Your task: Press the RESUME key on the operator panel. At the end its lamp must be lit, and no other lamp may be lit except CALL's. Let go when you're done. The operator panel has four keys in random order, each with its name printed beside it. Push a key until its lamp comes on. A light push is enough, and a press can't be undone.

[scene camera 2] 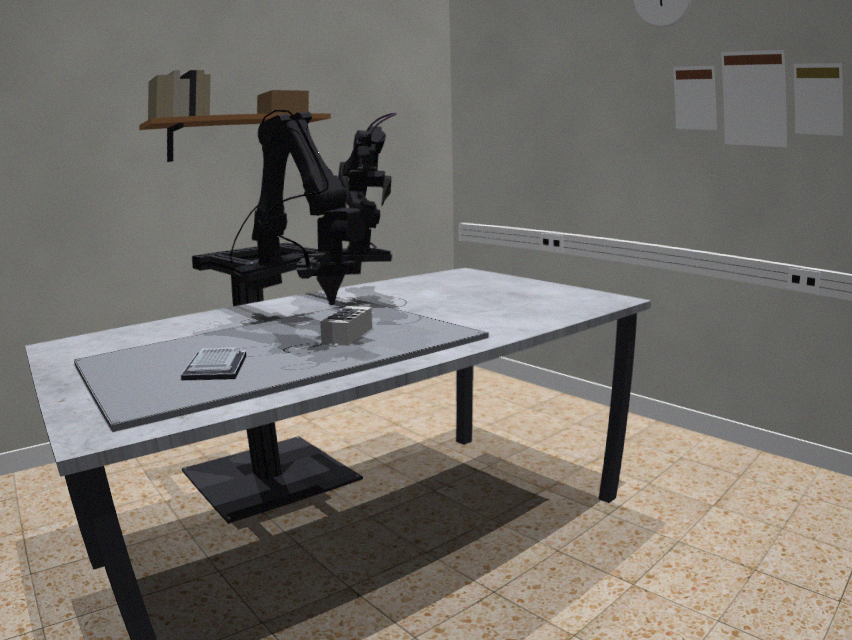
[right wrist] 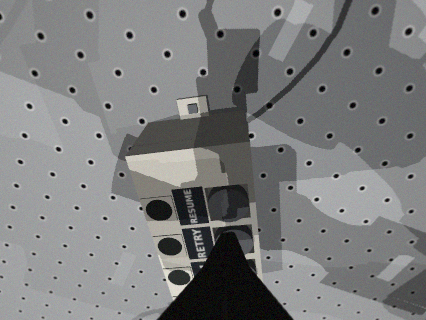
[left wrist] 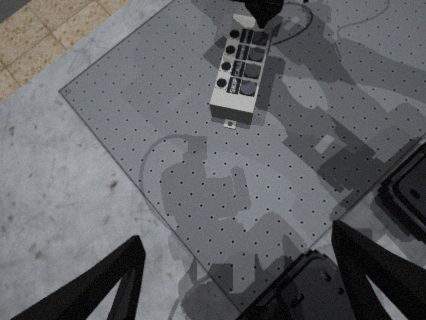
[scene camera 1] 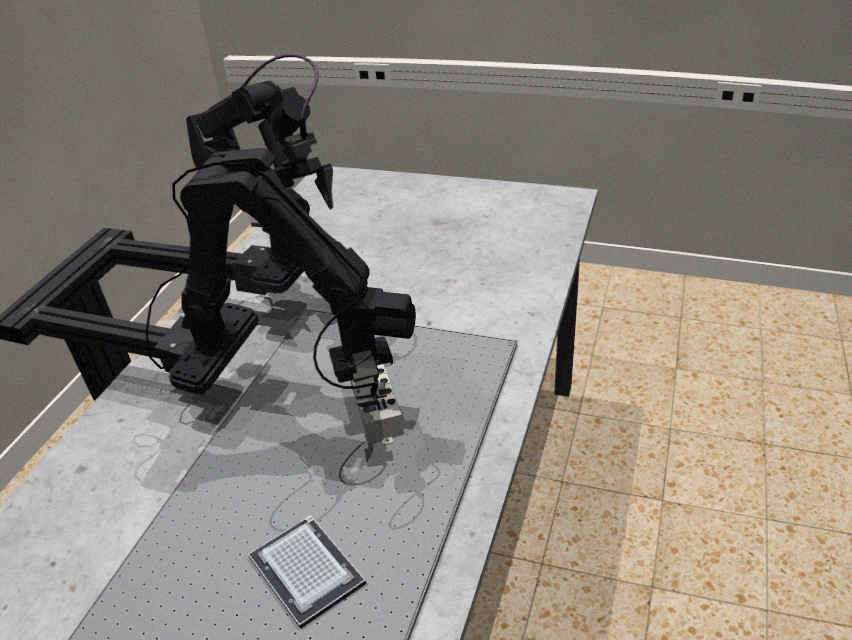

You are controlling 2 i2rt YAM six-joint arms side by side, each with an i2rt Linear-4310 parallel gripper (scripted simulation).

Labels:
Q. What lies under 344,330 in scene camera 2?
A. An operator panel.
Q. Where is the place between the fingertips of my right gripper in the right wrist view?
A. At 229,241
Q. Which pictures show the well plate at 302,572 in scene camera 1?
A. Scene camera 2 and scene camera 1 only.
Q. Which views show my left gripper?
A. Scene camera 2, the left wrist view and scene camera 1 only.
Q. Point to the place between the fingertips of my left gripper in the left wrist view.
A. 233,237

